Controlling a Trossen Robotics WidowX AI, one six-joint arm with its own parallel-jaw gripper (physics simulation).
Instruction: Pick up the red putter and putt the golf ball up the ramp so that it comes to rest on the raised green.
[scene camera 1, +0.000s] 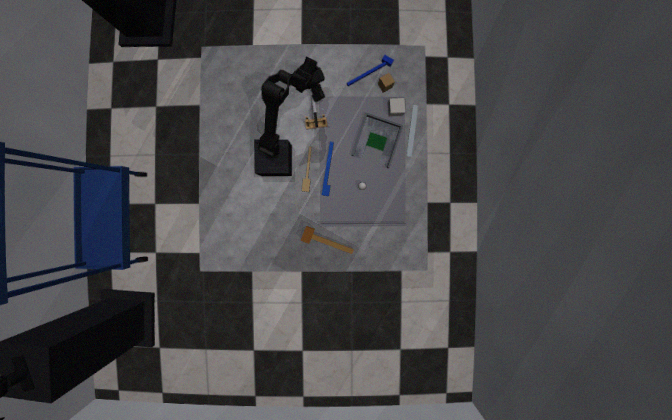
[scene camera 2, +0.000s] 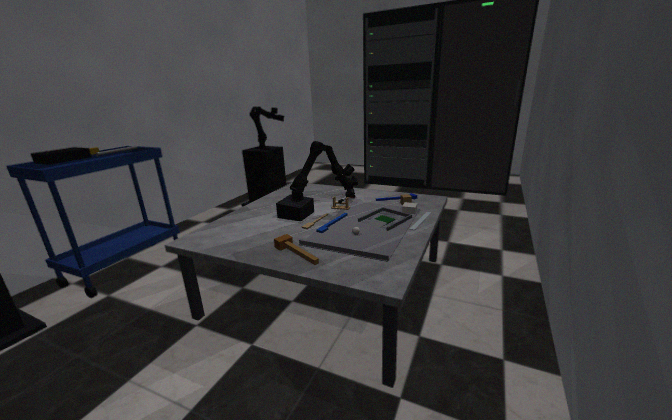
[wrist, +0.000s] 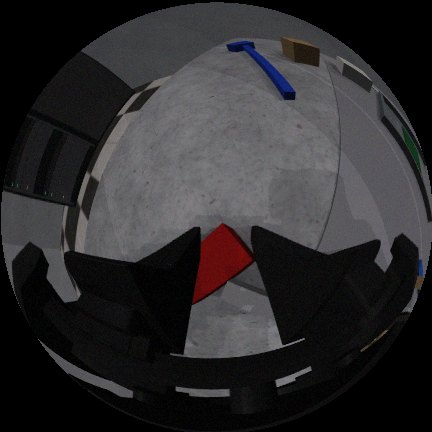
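Seen in the pictures: gripper, fingertip midpoint: (scene camera 2: 354, 195) (wrist: 225, 232); arm's base at its link origin: (scene camera 1: 272, 151) (scene camera 2: 297, 199).
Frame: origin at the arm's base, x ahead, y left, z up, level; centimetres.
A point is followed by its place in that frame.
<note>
The red putter's head (wrist: 225, 265) {z -7.0, x 19.5, y 40.8 cm} shows in the wrist view between the fingertips, its left part hidden behind the left finger. My gripper (wrist: 225, 232) {z -7.9, x 21.2, y 41.9 cm} (scene camera 1: 318, 96) (scene camera 2: 351, 194) {z -7.9, x 21.2, y 41.9 cm} is partly closed and looks shut on the red head, low over the table. In scene camera 1 a pale shaft (scene camera 1: 314, 106) {z -5.3, x 20.2, y 27.0 cm} with a dark end runs from the gripper onto a small wooden stand (scene camera 1: 309, 125) {z -7.9, x 17.6, y 17.5 cm} (scene camera 2: 341, 206) {z -8.6, x 21.6, y 19.6 cm}. The white golf ball (scene camera 1: 362, 185) {z -5.3, x 48.0, y -14.8 cm} (scene camera 2: 356, 230) {z -6.5, x 49.0, y -16.5 cm} sits on the grey ramp board (scene camera 1: 345, 210) {z -9.6, x 39.6, y -28.7 cm} (scene camera 2: 367, 246) {z -9.5, x 59.4, y -26.1 cm}. The green (scene camera 1: 376, 141) {z -9.0, x 55.3, y 10.6 cm} (scene camera 2: 385, 219) {z -9.0, x 56.3, y 9.9 cm} (wrist: 411, 149) is bordered by dark rails.
A blue mallet (scene camera 1: 367, 72) {z -8.2, x 48.7, y 49.4 cm} (wrist: 267, 70) {z -8.5, x 42.7, y 46.3 cm}, a brown block (scene camera 1: 386, 82) {z -3.9, x 58.6, y 41.6 cm} (wrist: 300, 51) {z -6.4, x 55.8, y 42.8 cm} and a white block (scene camera 1: 397, 106) {z -5.1, x 65.4, y 29.3 cm} (wrist: 354, 74) are at the far right. A blue club (scene camera 1: 328, 167) {z -8.1, x 29.1, y -5.4 cm} and a tan club (scene camera 1: 308, 167) {z -9.1, x 18.0, y -5.7 cm} lie beside the arm base. An orange mallet (scene camera 1: 330, 242) {z -6.7, x 32.0, y -46.5 cm} (scene camera 2: 300, 249) {z -6.7, x 32.8, y -47.0 cm} lies near the front.
</note>
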